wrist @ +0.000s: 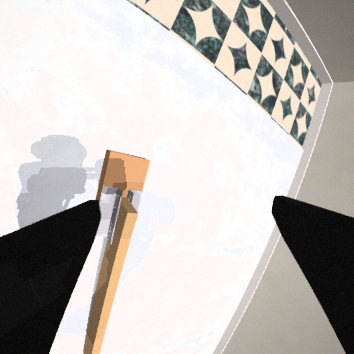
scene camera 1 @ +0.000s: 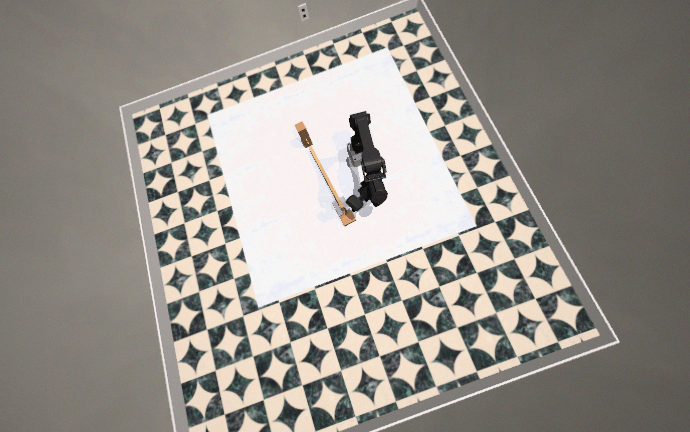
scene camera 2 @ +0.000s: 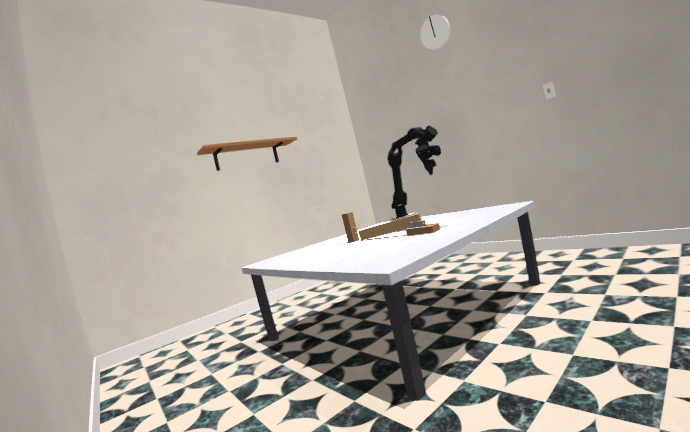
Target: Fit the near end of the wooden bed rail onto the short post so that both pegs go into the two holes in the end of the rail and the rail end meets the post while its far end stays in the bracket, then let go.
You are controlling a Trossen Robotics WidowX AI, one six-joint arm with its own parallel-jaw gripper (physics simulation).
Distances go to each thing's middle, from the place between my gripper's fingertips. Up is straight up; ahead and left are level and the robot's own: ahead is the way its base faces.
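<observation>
Hand 70 mm short of the low block (wrist: 125,171), 70 mm to the left of it, 290 mm above it. Wooden bed rail (wrist: 114,254), from my hand: 100 mm ahead, 290 mm to the right, 260 mm below.
</observation>
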